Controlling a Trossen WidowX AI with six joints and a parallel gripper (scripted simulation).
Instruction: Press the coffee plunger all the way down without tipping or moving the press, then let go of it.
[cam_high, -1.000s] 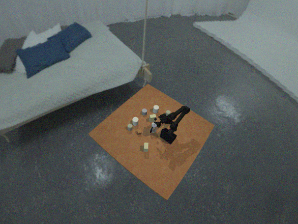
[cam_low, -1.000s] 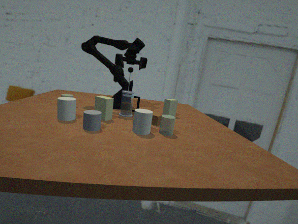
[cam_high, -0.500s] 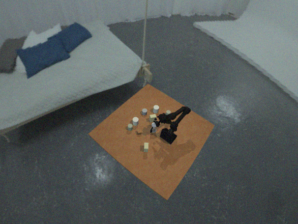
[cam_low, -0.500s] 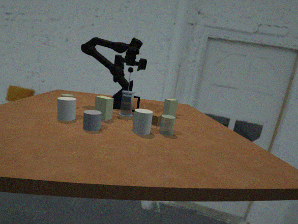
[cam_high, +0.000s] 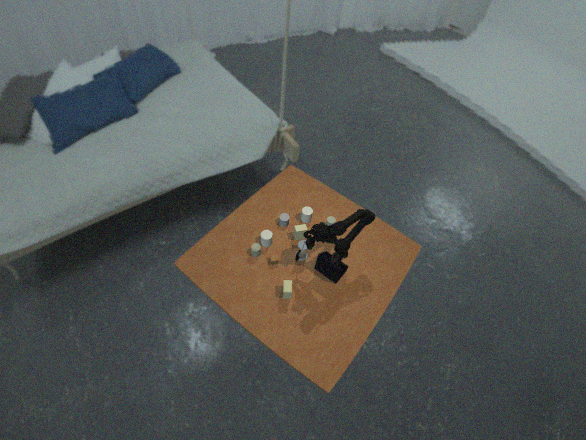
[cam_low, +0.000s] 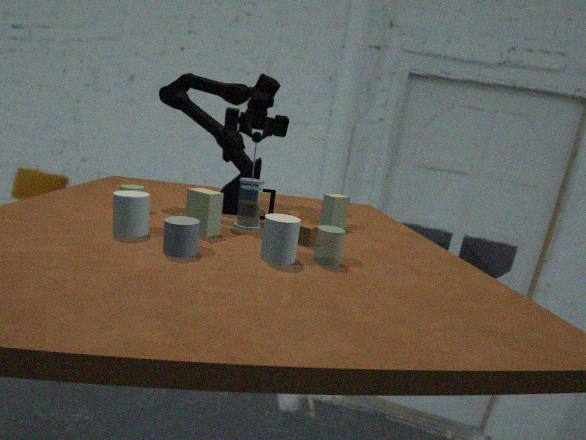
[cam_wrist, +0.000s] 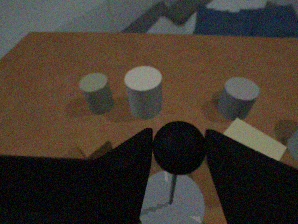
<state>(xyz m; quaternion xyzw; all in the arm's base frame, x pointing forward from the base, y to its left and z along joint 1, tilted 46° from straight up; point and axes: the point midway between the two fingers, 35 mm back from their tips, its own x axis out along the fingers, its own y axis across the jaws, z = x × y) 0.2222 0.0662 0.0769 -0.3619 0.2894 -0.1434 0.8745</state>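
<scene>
Now: gripper tip 10 mm past the coffee press, 20 mm to the right of it and 130 mm above it.
</scene>
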